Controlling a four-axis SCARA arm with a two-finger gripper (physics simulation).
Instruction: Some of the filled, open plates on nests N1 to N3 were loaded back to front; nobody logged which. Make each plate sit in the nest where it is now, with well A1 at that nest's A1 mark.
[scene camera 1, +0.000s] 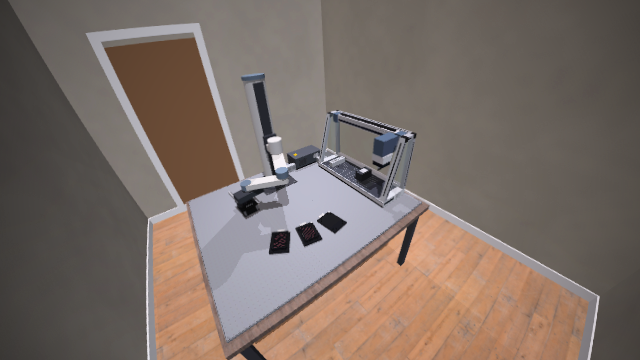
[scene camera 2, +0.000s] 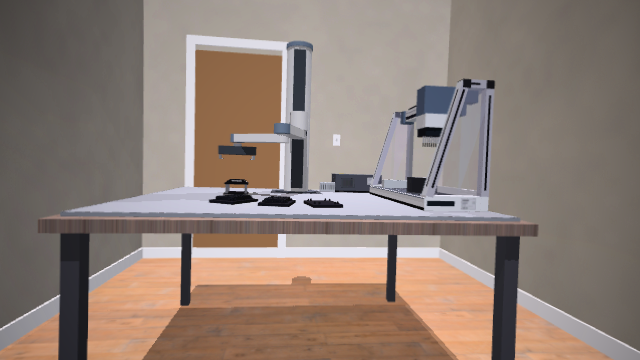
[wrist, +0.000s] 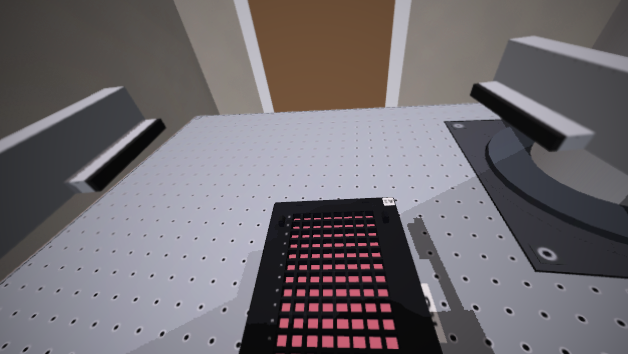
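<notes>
My gripper (scene camera 1: 245, 198) (scene camera 2: 237, 157) (wrist: 308, 89) is open and empty, well above a raised nest at the left of the table. A black plate (scene camera 2: 236, 181) (wrist: 332, 280) with pink-filled wells sits on it. In the wrist view, the nest's white A1 label (wrist: 388, 201) is at the far right corner. Small marks run down the plate's left edge, too small to read; its near end is cut off. Two more plates, one at left (scene camera 1: 279, 242) (scene camera 2: 233, 198) and one in the middle (scene camera 1: 308, 233) (scene camera 2: 277, 200), sit on low nests. Their A1 ends cannot be told.
An empty low nest (scene camera 1: 331, 222) (scene camera 2: 323, 203) is right of the two low plates. The arm's column (scene camera 1: 265, 112) (scene camera 2: 299, 80) stands behind. A gantry machine (scene camera 1: 393, 172) (scene camera 2: 485, 145) stands at the right, with a dark box (scene camera 1: 304, 156) (scene camera 2: 352, 182) at the back.
</notes>
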